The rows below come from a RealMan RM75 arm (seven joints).
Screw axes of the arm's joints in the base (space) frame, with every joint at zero. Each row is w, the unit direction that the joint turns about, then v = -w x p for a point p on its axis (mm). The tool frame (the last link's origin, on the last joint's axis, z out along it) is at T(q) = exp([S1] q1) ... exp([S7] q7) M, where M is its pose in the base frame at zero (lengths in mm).
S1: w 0 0 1 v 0.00 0.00 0.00
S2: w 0 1 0 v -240.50 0.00 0.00
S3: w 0 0 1 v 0.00 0.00 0.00
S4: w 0 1 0 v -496.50 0.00 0.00
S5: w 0 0 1 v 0.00 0.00 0.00
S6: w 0 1 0 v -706.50 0.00 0.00
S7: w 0 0 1 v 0.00 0.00 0.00
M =
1 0 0 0.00
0 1 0 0.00
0 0 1 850.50
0 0 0 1
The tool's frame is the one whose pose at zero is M.
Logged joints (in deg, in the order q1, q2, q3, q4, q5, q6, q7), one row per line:
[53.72 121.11 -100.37 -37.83 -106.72 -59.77 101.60]
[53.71 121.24 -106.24 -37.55 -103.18 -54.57 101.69]
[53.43 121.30 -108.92 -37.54 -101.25 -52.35 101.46]
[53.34 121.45 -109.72 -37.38 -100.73 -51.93 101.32]
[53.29 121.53 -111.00 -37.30 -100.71 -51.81 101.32]
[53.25 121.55 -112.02 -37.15 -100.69 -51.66 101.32]
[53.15 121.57 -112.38 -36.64 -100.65 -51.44 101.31]
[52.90 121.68 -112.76 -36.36 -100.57 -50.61 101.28]
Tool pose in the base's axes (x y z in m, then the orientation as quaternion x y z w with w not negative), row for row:
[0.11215 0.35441 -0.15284 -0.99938 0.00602 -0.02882 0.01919]
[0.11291 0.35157 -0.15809 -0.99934 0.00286 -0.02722 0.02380]
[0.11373 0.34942 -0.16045 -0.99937 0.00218 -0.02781 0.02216]
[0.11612 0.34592 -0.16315 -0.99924 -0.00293 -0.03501 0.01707]
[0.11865 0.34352 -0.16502 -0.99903 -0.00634 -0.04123 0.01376]
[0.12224 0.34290 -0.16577 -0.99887 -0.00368 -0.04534 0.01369]
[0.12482 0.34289 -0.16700 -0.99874 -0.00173 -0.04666 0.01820]
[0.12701 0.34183 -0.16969 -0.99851 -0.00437 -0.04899 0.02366]
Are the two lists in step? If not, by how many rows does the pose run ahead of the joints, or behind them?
The pose runs 1 row ahead of the joints: the pose in row i belongs to the joints in row i + 1.
